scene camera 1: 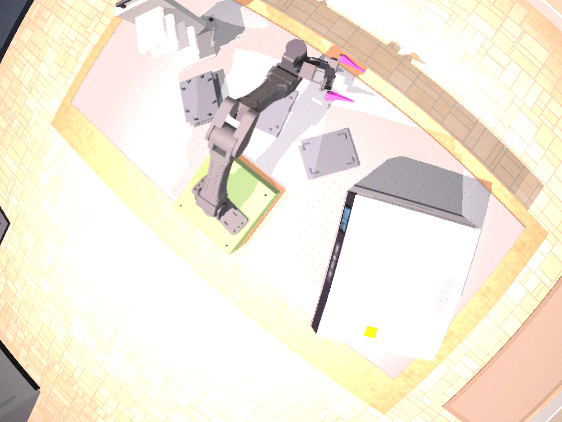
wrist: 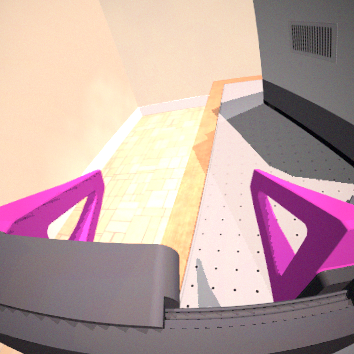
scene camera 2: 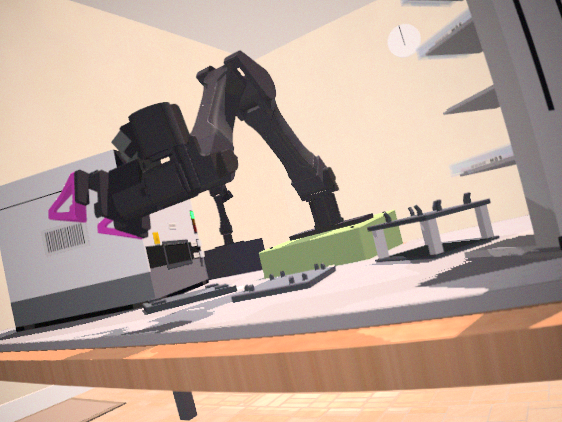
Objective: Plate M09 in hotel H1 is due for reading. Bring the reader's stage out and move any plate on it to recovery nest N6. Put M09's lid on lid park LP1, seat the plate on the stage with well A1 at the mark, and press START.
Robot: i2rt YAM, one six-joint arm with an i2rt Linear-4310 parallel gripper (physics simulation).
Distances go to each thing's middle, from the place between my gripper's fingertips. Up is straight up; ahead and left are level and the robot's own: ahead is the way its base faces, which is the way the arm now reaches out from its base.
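For the grey nest plate [scene camera 1: 333, 152], my hand is 16 cm above it, 21 cm past it and 5 cm to the left of it. And the plate reader [scene camera 2: 109, 257] is 2 cm below my hand, 28 cm behind it and 42 cm to the right of it.
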